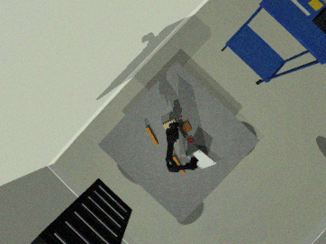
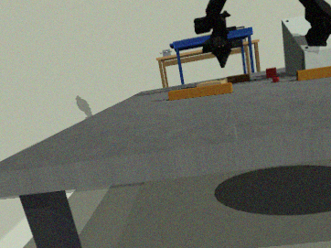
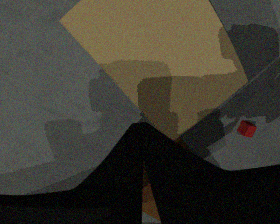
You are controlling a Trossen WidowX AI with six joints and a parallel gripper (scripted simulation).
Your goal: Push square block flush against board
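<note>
My gripper tip is 70 mm past the square tan block, 110 mm to the left of it and 60 mm above it. Also, from my gripper tip: small red cube 210 mm behind, 60 mm to the right, 60 mm below.
</note>
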